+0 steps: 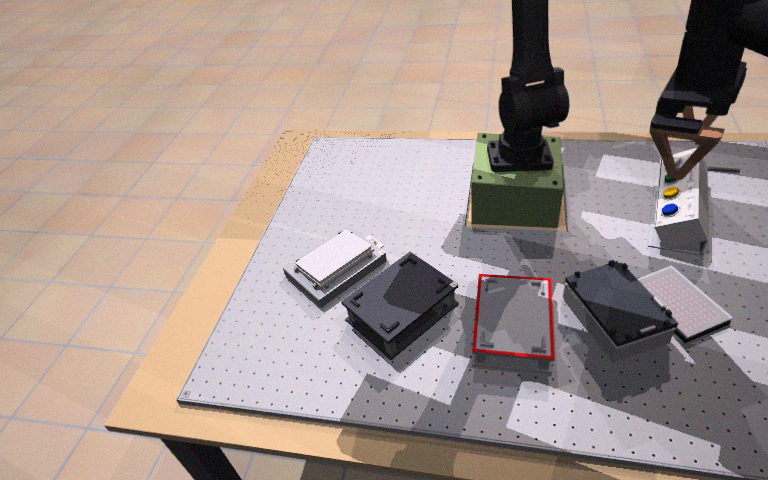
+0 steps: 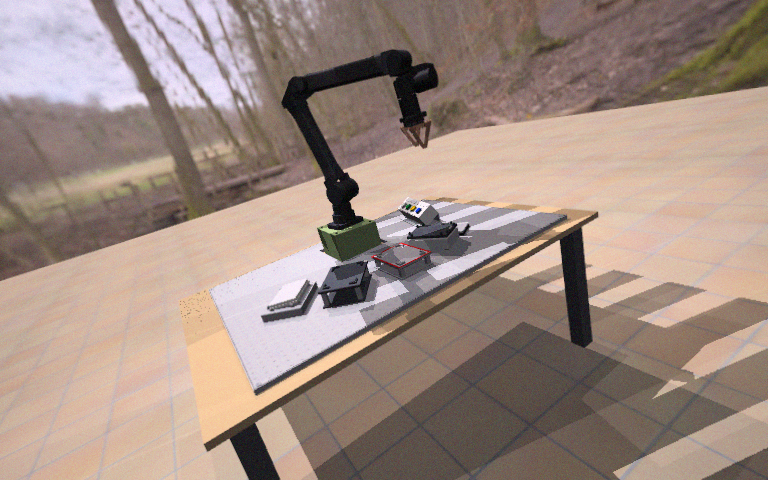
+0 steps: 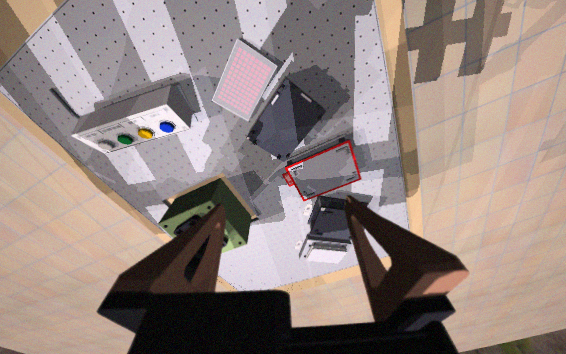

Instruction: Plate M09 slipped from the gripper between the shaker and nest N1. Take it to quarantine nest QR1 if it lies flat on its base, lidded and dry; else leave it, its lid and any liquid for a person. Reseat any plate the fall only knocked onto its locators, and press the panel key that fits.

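Where they show: gripper, fingertip midpoint: (image 1: 685, 156) (image 2: 421, 147) (image 3: 284, 205); arm's base, link origin: (image 1: 518, 158) (image 2: 345, 224).
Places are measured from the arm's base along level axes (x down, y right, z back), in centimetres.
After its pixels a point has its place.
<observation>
A plate with a pink well grid (image 1: 688, 302) {x 7.7, y -22.2, z -33.0 cm} (image 3: 245, 80) {x 7.7, y -21.2, z -33.0 cm} lies beside the dark block with corner pegs (image 1: 617, 300) {x 3.9, y -9.9, z -35.0 cm} (image 2: 433, 229) {x 3.9, y -10.6, z -35.1 cm} (image 3: 287, 120) {x 3.9, y -10.7, z -35.7 cm}; its contact with the board is hidden, and no separate lid or liquid can be made out. A red-outlined nest (image 1: 476, 316) {x 5.4, y 12.1, z -35.7 cm} (image 3: 355, 160) {x 5.3, y 7.3, z -43.3 cm} bears no plate. A white-topped plate (image 1: 334, 257) {x 5.0, y 37.0, z -20.2 cm} (image 2: 288, 294) {x 5.1, y 38.5, z -21.3 cm} (image 3: 325, 255) {x 5.1, y 36.5, z -19.3 cm} sits on a grey base at the left. The key panel (image 1: 686, 189) {x 2.0, y -28.4, z -11.3 cm} (image 2: 433, 212) {x 4.6, y -27.2, z -20.5 cm} (image 3: 145, 105) {x 2.4, y -29.2, z -16.2 cm} has green, yellow, blue and pale keys. My gripper (image 1: 676, 173) {x -23.2, y -12.8, z -35.3 cm} (image 2: 421, 146) {x -23.2, y -12.8, z -35.3 cm} (image 3: 284, 205) {x -23.2, y -12.8, z -35.3 cm} is open and empty, high above the board. Nest labels are unreadable.
A dark raised nest (image 1: 407, 288) {x 4.1, y 23.2, z -29.8 cm} (image 2: 345, 274) {x 4.1, y 24.1, z -30.8 cm} (image 3: 330, 225) {x 4.1, y 22.6, z -28.2 cm} stands between the white-topped plate and the red-outlined nest. The green arm base (image 1: 515, 203) {x 4.7, y 1.7, z -8.6 cm} (image 2: 351, 237) {x 2.9, y 4.4, z -8.2 cm} (image 3: 235, 215) {x 4.4, y 2.8, z -8.5 cm} stands at the board's back. Strong striped shadows cross the board.
</observation>
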